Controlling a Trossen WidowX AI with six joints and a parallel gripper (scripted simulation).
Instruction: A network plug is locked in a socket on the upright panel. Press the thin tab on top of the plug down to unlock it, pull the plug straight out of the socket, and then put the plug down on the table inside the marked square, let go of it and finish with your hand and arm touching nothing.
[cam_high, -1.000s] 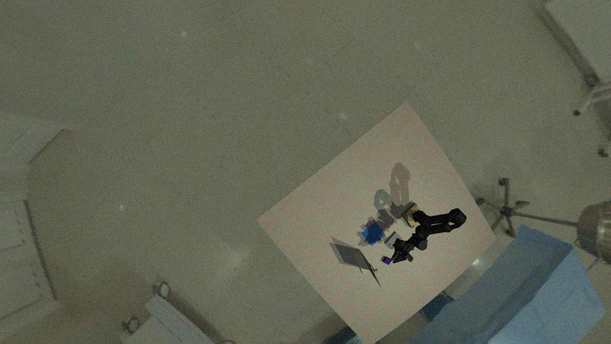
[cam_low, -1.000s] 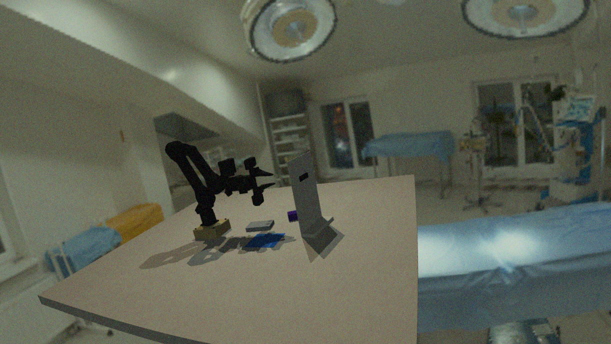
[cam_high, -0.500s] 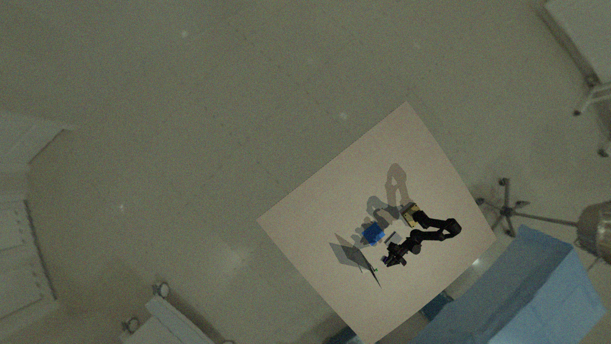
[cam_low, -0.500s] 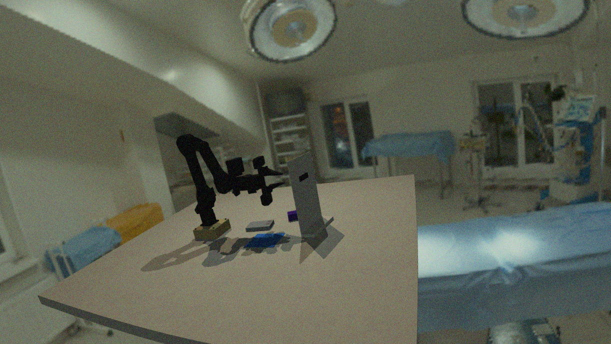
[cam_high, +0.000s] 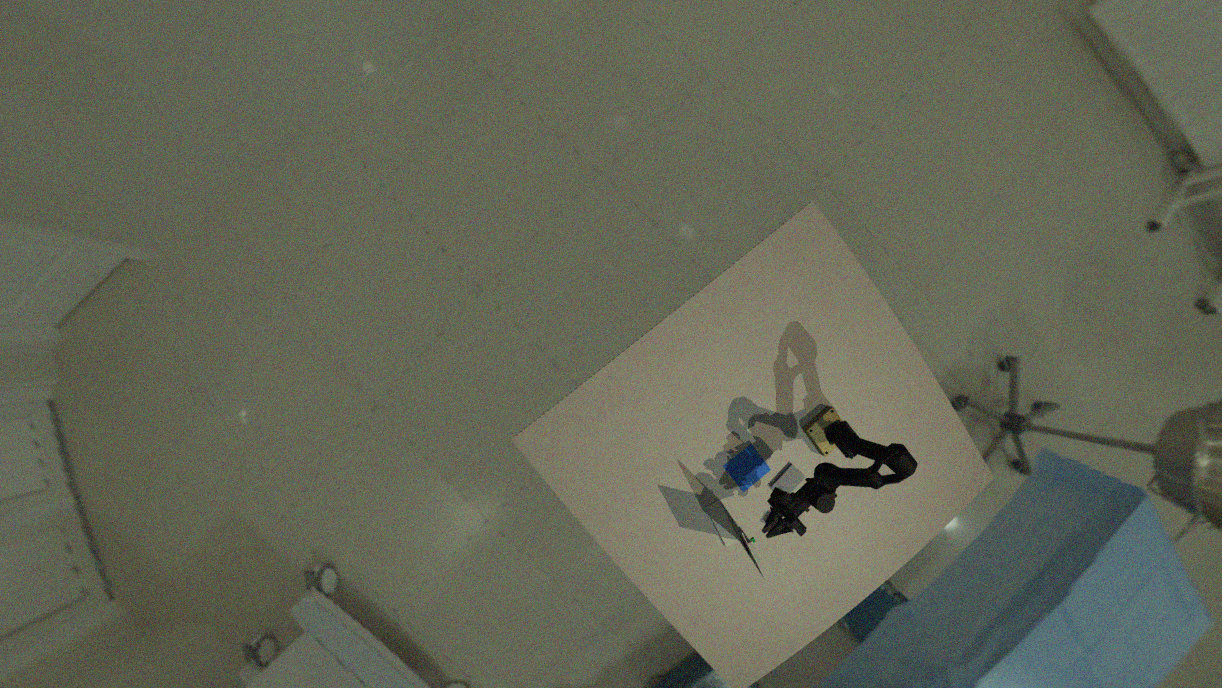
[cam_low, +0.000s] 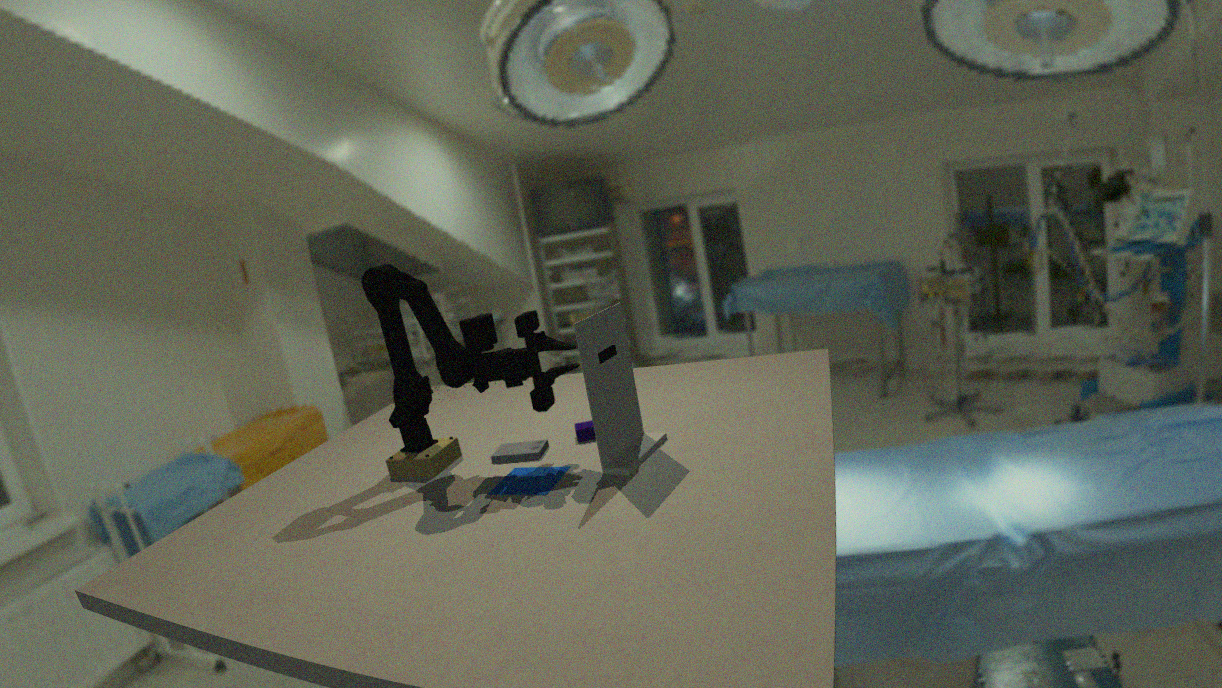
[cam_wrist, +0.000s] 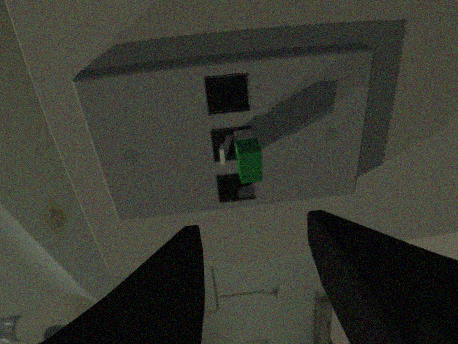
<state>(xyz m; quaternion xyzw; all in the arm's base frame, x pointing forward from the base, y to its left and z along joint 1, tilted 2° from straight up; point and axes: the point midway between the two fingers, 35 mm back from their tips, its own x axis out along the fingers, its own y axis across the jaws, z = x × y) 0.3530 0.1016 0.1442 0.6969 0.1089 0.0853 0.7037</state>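
My gripper tip is 50 mm short of the network plug. From my gripper tip the other things lie so: purple block 180 mm below, 80 mm to the left, 70 mm behind; grey upright panel 70 mm below, 70 mm ahead; blue marked square 200 mm below, 130 mm to the right, 70 mm behind.
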